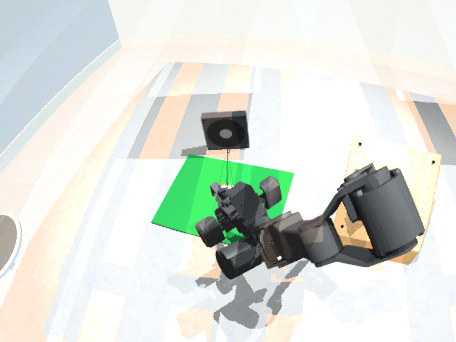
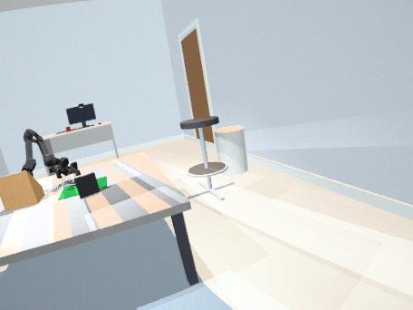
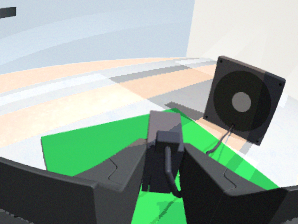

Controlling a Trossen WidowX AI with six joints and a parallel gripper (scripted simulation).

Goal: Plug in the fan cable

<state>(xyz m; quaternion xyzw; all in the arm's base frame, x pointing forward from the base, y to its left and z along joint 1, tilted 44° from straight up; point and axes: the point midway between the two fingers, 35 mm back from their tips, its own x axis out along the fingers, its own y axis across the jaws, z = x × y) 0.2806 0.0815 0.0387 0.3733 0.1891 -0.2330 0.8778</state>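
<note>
Now: the green board 30 mm ahead of my gripper tip, 60 mm to the right of it and 120 mm below it. From my gripper tip the other things lie so: dark fan plug 10 mm ahead, 10 mm below; fan 80 mm ahead, 220 mm to the right, 40 mm below.
</note>
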